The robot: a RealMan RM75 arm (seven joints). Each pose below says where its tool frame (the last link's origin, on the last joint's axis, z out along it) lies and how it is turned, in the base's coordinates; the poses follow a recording.
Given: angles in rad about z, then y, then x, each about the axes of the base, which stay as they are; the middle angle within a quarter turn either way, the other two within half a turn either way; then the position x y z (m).
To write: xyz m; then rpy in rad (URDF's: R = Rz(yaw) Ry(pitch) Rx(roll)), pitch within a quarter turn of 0, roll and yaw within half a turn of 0. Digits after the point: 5 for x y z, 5 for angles.
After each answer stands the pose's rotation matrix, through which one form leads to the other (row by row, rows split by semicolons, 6 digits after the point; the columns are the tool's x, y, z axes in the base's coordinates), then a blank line. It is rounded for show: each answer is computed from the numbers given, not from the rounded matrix.
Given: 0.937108, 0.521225, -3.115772, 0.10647, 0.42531, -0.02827
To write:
0.10647, 0.42531, -0.02827, -2.69379, -0.27749, -1.00757
0.513493 -0.698840 0.497943; -0.813193 -0.581564 0.022389; 0.273939 -0.416420 -0.866921

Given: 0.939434, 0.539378, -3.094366, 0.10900, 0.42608, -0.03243
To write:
0.10900, 0.42608, -0.03243, -2.66546, -0.26790, -1.01787
0.506447 -0.692621 0.513602; -0.820636 -0.570014 0.040507; 0.264705 -0.441995 -0.857072

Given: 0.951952, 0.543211, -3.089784, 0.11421, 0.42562, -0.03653
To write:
0.11421, 0.42562, -0.03653, -2.65661, -0.26018, -1.03109
0.496592 -0.697298 0.516887; -0.828984 -0.557513 0.044331; 0.257259 -0.450506 -0.854905

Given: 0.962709, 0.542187, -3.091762, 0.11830, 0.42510, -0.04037
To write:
0.11830, 0.42510, -0.04037, -2.65605, -0.25635, -1.04038
0.489364 -0.703033 0.516011; -0.834407 -0.549494 0.042666; 0.253549 -0.451442 -0.855519

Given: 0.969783, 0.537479, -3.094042, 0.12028, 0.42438, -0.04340
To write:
0.12028, 0.42438, -0.04340, -2.65980, -0.25266, -1.04526
0.485747 -0.708473 0.511972; -0.837592 -0.544768 0.040831; 0.249979 -0.448657 -0.858031

